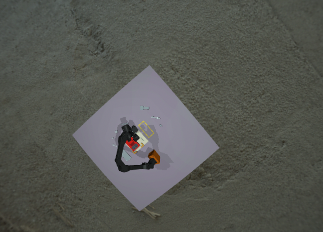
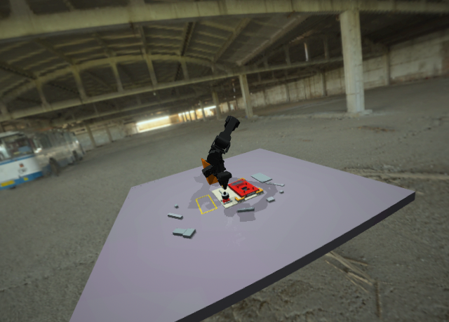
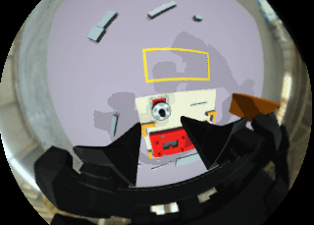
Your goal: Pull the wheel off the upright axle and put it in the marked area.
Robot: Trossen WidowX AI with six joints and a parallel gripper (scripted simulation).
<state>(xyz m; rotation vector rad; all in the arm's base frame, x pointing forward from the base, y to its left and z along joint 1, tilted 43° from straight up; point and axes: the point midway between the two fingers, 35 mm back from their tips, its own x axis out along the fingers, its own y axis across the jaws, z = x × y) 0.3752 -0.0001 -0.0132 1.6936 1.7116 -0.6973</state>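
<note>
Now: gripper tip 10 mm past the grey wheel and 50 mm above it.
</note>
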